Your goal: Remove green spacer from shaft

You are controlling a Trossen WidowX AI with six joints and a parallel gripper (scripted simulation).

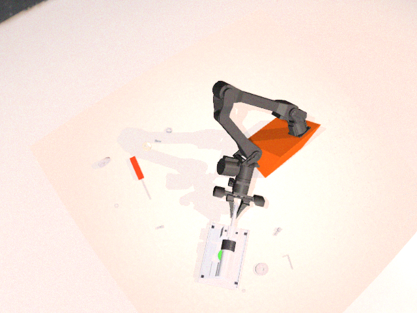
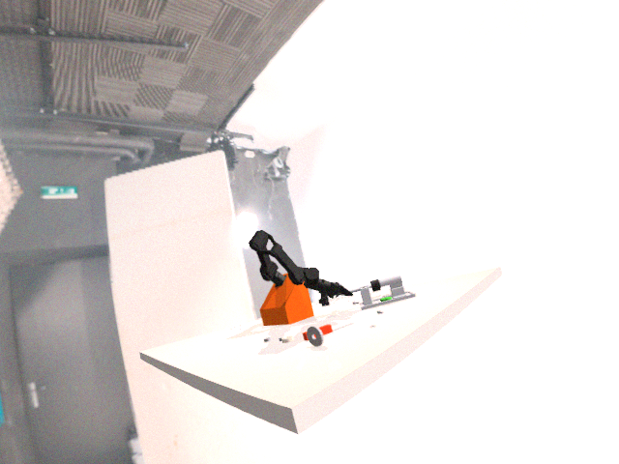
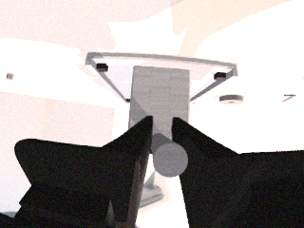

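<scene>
My gripper tip is 11 cm short of the green spacer, 8 cm to the right of it and 5 cm above it. Round my gripper tip: bolt (15 cm to the left, 11 cm behind, 6 cm below); then shaft (4 cm ahead, 3 cm to the left, 2 cm above).
</scene>
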